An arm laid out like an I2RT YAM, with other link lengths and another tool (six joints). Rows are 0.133 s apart.
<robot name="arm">
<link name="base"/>
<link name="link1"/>
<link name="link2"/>
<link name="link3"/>
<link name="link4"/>
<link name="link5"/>
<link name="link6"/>
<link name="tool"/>
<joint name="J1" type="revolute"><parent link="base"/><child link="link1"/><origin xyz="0.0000 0.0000 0.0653"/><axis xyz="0 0 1"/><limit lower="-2.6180" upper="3.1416"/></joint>
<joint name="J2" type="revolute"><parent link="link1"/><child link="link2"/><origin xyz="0.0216 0.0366 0.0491"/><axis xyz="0 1 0"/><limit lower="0.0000" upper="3.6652"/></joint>
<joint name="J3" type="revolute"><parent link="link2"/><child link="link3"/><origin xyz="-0.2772 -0.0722 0.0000"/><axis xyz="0 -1 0"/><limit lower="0.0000" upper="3.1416"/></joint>
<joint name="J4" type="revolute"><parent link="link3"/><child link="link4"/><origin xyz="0.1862 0.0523 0.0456"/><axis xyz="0 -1 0"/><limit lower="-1.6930" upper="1.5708"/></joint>
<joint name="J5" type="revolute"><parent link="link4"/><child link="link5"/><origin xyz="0.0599 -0.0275 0.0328"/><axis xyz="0 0 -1"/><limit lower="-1.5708" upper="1.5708"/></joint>
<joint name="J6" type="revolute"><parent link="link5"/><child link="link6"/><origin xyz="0.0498 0.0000 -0.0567"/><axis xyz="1 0 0"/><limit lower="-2.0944" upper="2.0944"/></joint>
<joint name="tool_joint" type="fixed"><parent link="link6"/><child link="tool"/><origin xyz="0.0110 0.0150 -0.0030" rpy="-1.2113 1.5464 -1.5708"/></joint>
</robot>
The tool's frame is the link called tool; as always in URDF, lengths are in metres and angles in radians.
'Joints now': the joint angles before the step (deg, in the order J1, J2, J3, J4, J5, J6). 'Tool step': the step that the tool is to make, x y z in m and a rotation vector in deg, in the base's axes. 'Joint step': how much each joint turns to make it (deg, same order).
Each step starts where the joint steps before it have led.
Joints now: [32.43 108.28 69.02 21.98 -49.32 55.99]
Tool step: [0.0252 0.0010 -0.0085 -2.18 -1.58 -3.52]
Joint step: [-1.72 4.25 5.15 -2.90 2.55 -2.97]
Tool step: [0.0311 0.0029 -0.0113 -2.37 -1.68 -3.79]
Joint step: [-1.65 5.65 7.05 -3.12 3.00 -2.81]
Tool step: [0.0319 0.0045 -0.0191 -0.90 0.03 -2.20]
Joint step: [-1.42 7.06 7.23 -1.04 1.01 -0.61]
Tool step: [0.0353 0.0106 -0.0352 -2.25 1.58 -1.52]
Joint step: [-0.76 10.10 10.62 -3.74 1.20 -1.17]
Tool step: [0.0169 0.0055 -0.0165 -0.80 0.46 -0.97]
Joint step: [-0.25 5.04 6.07 -1.93 0.87 -0.20]
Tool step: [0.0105 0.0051 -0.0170 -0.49 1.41 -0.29]
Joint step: [0.00 4.19 4.46 -1.48 0.17 0.40]
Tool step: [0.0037 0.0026 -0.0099 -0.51 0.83 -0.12]
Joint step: [0.09 2.01 1.87 -0.80 0.23 0.03]
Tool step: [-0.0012 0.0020 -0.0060 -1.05 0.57 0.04]
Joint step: [0.29 0.63 0.24 -0.99 0.55 -0.62]
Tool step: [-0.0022 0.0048 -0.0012 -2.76 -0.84 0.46]
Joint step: [0.68 0.37 1.87 -3.90 1.64 -2.99]
